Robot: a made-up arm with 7 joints.
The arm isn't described. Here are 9 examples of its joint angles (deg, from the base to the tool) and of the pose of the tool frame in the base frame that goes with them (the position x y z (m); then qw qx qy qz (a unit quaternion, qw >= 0)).
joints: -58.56 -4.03 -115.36 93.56 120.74 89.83 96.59
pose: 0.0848 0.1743 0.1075 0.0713 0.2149 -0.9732 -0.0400
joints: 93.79 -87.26 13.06 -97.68 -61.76 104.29 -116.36
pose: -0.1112 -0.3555 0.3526 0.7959 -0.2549 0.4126 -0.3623
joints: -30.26 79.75 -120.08 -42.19 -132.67 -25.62 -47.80
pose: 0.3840 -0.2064 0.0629 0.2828 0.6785 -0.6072 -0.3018
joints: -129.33 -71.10 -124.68 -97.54 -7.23 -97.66 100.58
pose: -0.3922 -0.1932 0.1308 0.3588 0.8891 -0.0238 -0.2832
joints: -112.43 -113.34 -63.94 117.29 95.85 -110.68 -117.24
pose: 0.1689 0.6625 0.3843 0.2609 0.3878 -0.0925 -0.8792
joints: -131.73 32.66 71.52 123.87 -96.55 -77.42 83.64
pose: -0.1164 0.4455 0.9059 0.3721 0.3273 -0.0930 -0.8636
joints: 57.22 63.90 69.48 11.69 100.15 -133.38 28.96
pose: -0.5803 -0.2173 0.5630 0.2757 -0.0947 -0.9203 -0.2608
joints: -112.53 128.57 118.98 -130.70 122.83 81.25 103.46
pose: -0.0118 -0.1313 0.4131 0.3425 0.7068 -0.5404 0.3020
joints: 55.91 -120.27 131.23 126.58 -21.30 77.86 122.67
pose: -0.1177 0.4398 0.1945 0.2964 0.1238 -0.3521 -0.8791
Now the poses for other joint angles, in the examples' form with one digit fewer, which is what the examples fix.
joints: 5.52 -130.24 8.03 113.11 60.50 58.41 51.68
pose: 0.437 0.048 0.373 0.927 -0.255 -0.057 0.270
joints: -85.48 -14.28 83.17 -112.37 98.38 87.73 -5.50
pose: 0.322 0.036 0.200 0.750 0.086 -0.620 -0.211
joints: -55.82 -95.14 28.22 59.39 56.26 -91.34 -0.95
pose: 0.104 -0.026 -0.164 0.826 0.279 0.157 -0.464
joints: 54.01 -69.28 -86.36 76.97 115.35 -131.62 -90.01
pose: 0.336 -0.414 0.650 0.359 -0.617 0.579 0.395
